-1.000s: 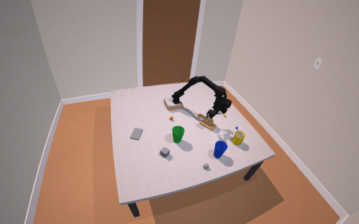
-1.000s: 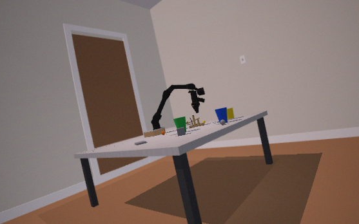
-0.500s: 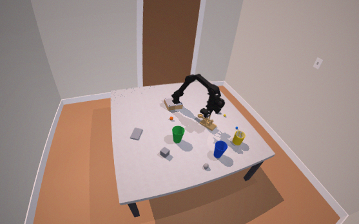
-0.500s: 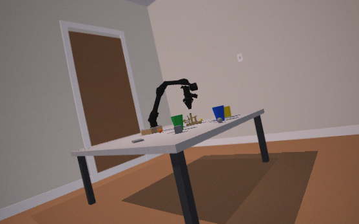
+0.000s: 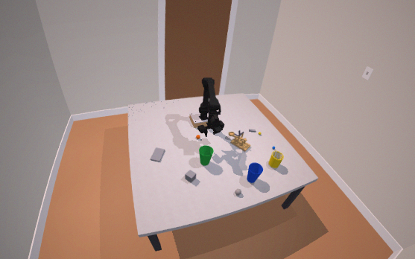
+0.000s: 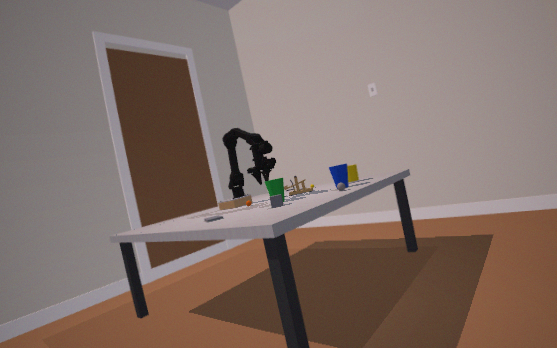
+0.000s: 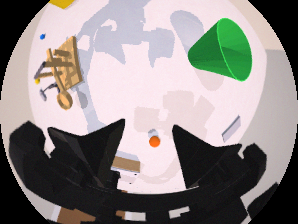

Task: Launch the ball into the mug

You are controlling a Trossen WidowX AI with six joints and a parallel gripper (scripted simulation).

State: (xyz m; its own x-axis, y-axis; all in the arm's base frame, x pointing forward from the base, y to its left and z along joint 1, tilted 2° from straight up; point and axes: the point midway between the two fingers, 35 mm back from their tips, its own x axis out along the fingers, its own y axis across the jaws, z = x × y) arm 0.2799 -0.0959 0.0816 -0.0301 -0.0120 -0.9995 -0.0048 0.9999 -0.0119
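Now: gripper tip 11 cm past the orange ball, 9 cm above it and 4 cm to the left of it. Also, from my gripper tip: grey cube 25 cm to the right, 22 cm ahead, 8 cm below; then wooden catapult 23 cm to the left, 5 cm below, 5 cm ahead; then green mug 13 cm ahead, 10 cm to the right, 7 cm below.
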